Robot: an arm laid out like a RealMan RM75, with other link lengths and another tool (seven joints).
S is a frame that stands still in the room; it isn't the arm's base.
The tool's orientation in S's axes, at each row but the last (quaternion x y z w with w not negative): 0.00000, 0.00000, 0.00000, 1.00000; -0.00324, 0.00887, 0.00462, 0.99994; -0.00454, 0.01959, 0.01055, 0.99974; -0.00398, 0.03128, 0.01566, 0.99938; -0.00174, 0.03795, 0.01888, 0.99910; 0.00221, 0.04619, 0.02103, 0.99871; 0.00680, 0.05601, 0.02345, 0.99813; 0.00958, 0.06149, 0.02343, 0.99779
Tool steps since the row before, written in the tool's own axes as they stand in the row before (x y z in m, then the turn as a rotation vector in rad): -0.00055, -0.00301, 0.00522, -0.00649, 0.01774, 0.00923; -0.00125, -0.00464, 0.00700, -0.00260, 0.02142, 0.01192; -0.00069, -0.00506, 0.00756, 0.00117, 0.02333, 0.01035; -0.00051, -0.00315, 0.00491, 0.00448, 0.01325, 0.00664; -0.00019, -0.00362, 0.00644, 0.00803, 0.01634, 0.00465; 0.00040, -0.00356, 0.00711, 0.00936, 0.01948, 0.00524; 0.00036, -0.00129, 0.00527, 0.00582, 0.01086, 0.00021; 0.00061, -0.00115, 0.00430, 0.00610, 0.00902, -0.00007
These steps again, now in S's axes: -0.00055, -0.00301, 0.00522, -0.00649, 0.01774, 0.00923; -0.00108, -0.00461, 0.00705, -0.00259, 0.02147, 0.01183; -0.00029, -0.00500, 0.00762, 0.00108, 0.02345, 0.01009; -0.00010, -0.00312, 0.00495, 0.00447, 0.01344, 0.00625; 0.00044, -0.00359, 0.00644, 0.00773, 0.01665, 0.00399; 0.00120, -0.00356, 0.00702, 0.00898, 0.01984, 0.00448; 0.00101, -0.00133, 0.00518, 0.00530, 0.01112, -0.00026; 0.00119, -0.00119, 0.00417, 0.00563, 0.00930, -0.00062
